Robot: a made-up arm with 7 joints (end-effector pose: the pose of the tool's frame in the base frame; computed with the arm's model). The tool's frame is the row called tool. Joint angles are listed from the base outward.
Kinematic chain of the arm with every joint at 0, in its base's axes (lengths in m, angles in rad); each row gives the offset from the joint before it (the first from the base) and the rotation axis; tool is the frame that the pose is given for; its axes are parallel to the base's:
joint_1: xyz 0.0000 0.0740 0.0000 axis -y
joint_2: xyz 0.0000 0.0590 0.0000 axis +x
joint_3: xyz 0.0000 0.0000 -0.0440 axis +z
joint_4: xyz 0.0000 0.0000 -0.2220 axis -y
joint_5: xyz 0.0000 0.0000 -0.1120 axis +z
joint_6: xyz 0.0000 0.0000 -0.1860 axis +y
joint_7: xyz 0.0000 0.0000 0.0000 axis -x
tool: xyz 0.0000 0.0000 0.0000
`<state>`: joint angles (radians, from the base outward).
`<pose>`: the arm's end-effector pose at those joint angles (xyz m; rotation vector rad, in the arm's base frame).
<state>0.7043 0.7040 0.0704 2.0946 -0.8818 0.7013 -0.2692</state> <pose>0.2463 0.2225 0.1077 2.0421 -1.8173 0.2443</pose>
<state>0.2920 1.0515 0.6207 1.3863 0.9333 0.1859 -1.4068</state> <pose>0.2314 0.4959 0.0579 1.1420 -1.4012 1.8607</pose>
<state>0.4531 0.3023 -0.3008 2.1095 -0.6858 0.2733 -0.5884</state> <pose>0.2768 0.0943 -0.0104 1.1740 -2.4365 0.0018</pose>
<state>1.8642 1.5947 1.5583 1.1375 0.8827 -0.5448 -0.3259</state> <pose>-0.2687 0.5175 -0.0777 -0.0186 0.7104 -0.8710</pose>
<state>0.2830 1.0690 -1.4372 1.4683 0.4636 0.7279 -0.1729</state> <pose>0.1497 0.2516 -0.3732 0.4146 -0.0250 -1.0585</pose>
